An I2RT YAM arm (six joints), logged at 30 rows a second.
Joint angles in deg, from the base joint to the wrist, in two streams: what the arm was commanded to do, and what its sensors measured. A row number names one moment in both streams.
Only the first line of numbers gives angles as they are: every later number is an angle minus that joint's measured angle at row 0.
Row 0, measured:
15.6, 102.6, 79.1, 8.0, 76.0, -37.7
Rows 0 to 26, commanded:
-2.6, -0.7, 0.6, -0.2, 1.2, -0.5
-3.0, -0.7, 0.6, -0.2, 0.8, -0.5
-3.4, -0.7, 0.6, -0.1, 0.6, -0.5
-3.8, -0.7, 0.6, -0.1, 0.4, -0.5
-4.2, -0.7, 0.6, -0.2, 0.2, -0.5
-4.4, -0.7, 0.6, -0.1, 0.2, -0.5
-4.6, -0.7, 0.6, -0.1, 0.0, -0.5
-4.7, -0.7, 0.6, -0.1, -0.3, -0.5
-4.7, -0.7, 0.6, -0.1, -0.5, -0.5
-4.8, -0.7, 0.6, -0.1, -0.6, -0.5
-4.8, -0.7, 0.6, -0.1, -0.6, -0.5
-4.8, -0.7, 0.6, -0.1, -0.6, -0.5
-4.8, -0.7, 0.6, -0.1, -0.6, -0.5
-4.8, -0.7, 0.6, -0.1, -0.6, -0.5
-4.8, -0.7, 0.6, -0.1, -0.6, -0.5
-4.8, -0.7, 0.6, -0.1, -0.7, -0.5
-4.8, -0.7, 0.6, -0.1, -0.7, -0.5
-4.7, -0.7, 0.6, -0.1, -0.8, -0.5
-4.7, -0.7, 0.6, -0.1, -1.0, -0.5
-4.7, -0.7, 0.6, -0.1, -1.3, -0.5
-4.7, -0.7, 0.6, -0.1, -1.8, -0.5
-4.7, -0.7, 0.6, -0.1, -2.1, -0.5
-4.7, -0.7, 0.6, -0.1, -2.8, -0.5
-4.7, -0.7, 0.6, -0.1, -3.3, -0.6
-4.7, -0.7, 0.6, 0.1, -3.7, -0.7
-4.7, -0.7, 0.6, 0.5, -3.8, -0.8
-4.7, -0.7, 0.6, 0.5, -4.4, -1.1
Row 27, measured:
-2.3, 0.0, 0.4, 1.0, -7.5, 0.0
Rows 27 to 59, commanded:
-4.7, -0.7, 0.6, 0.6, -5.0, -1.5
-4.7, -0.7, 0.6, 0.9, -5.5, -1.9
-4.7, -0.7, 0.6, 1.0, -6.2, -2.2
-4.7, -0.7, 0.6, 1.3, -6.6, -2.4
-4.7, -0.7, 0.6, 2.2, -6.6, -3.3
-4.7, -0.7, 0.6, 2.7, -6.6, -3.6
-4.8, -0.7, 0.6, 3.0, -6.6, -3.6
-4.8, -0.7, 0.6, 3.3, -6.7, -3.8
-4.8, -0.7, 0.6, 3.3, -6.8, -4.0
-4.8, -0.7, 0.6, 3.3, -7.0, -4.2
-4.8, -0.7, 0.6, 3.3, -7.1, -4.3
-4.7, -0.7, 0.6, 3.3, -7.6, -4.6
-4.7, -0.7, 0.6, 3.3, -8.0, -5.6
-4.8, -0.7, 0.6, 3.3, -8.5, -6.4
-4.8, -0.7, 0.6, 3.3, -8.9, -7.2
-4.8, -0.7, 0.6, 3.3, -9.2, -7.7
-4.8, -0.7, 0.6, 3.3, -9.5, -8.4
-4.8, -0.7, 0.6, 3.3, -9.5, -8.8
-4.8, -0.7, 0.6, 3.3, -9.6, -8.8
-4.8, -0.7, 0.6, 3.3, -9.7, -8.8
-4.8, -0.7, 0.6, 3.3, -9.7, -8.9
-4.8, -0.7, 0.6, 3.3, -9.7, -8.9
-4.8, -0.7, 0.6, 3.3, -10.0, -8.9
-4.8, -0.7, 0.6, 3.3, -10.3, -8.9
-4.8, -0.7, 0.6, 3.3, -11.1, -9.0
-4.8, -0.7, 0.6, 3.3, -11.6, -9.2
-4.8, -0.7, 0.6, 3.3, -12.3, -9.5
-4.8, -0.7, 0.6, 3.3, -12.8, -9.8
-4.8, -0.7, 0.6, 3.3, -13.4, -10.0
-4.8, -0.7, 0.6, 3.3, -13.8, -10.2
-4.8, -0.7, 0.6, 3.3, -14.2, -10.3
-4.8, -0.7, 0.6, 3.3, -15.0, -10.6
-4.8, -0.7, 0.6, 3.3, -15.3, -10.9
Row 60, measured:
-2.4, 0.0, 0.4, 4.3, -20.1, -8.4
